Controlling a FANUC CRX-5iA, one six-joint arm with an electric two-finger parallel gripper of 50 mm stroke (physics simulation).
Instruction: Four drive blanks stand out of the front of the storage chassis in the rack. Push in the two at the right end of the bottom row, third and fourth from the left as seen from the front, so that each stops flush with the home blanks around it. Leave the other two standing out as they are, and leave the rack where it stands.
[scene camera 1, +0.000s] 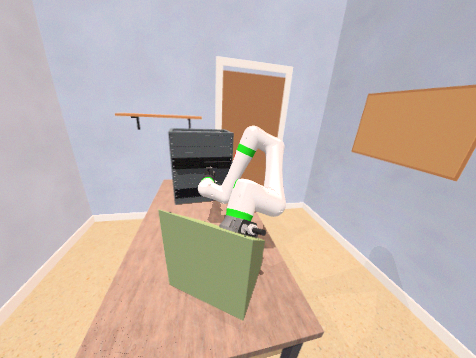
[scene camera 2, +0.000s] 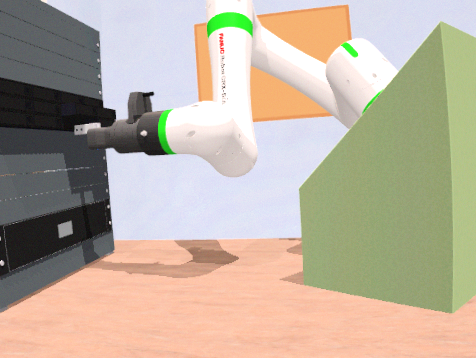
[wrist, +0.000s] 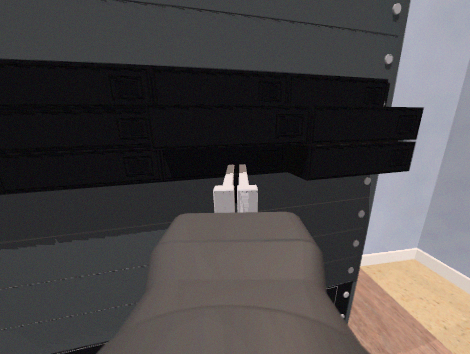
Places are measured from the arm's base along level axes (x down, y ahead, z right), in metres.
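Pixels of known places: gripper, fingertip midpoint: (scene camera 2: 76, 130) (wrist: 237, 176); arm's base, link origin: (scene camera 1: 234, 231).
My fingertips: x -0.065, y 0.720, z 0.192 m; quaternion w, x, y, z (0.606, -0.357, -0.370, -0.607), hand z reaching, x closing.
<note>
For each thing: its middle in the pictures, then the offset to it from my fingertips. Level surfaces: height alone.
- third bottom blank, body centre: (wrist: 217, 152) dx -0.015, dy +0.061, dz +0.006 m
- fourth bottom blank, body centre: (wrist: 317, 151) (scene camera 2: 87, 126) dx -0.015, dy +0.001, dz +0.105 m
- wooden table, surface height: dx +0.333 m
The storage chassis (scene camera 1: 188, 163) (scene camera 2: 25, 107) is a black band of blanks in the dark grey rack (scene camera 1: 200, 144) (scene camera 2: 30, 205) (wrist: 225, 37). In the wrist view the third bottom blank (wrist: 200, 162) lies deeper than the fourth bottom blank (wrist: 357, 160), which stands out. Above them, the third (wrist: 220, 122) and fourth (wrist: 362, 125) blanks of the middle row stand out. My gripper (scene camera 1: 210, 169) (scene camera 2: 77, 129) (wrist: 237, 176) is shut and empty, its fingertips in front of the third bottom blank; contact and exact flushness cannot be told.
The rack stands on the wooden table (scene camera 1: 135, 270) (scene camera 2: 225, 310). A green block (scene camera 1: 210, 265) (scene camera 2: 385, 200) stands on the table, close to the arm's base. A wall shelf (scene camera 1: 157, 116) hangs behind the rack. Both protruding right-end blanks are right of the fingers.
</note>
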